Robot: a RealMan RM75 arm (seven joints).
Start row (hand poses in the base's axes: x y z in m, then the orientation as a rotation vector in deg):
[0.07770 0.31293 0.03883 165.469 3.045 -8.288]
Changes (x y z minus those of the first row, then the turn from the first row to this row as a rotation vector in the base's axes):
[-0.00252 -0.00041 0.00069 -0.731 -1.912 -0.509]
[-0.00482 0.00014 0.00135 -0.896 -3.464 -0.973]
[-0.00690 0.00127 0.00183 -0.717 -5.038 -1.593]
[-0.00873 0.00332 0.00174 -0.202 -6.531 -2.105]
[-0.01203 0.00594 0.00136 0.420 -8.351 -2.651]
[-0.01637 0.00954 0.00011 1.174 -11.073 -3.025]
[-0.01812 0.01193 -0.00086 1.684 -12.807 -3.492]
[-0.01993 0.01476 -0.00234 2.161 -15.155 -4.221]
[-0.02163 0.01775 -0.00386 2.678 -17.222 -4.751]
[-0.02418 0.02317 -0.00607 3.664 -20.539 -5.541]
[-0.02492 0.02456 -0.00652 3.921 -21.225 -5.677]
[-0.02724 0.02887 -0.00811 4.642 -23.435 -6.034]
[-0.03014 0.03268 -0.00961 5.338 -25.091 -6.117]
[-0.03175 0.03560 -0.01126 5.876 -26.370 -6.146]
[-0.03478 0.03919 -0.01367 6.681 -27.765 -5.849]
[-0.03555 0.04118 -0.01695 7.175 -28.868 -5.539]
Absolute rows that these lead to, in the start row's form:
[0.07518 0.31252 0.03952 164.860 1.903 -5.617]
[0.07288 0.31307 0.04018 164.763 0.942 -3.467]
[0.07080 0.31420 0.04066 164.986 -0.222 -1.310]
[0.06897 0.31625 0.04057 165.508 -1.195 0.764]
[0.06567 0.31887 0.04019 166.096 -2.276 3.321]
[0.06133 0.32247 0.03894 166.705 -3.270 7.242]
[0.05958 0.32486 0.03797 167.082 -4.238 9.715]
[0.05777 0.32769 0.03649 167.319 -5.706 13.043]
[0.05607 0.33068 0.03497 167.561 -6.836 16.012]
[0.05352 0.33610 0.03276 167.986 -8.563 20.831]
[0.05278 0.33749 0.03231 168.108 -8.880 21.844]
[0.05046 0.34180 0.03072 168.351 -9.789 25.119]
[0.04756 0.34561 0.02922 168.645 -10.197 27.641]
[0.04595 0.34853 0.02757 168.846 -10.462 29.604]
[0.04292 0.35212 0.02516 169.253 -10.261 31.852]
[0.04215 0.35411 0.02188 169.416 -9.992 33.625]

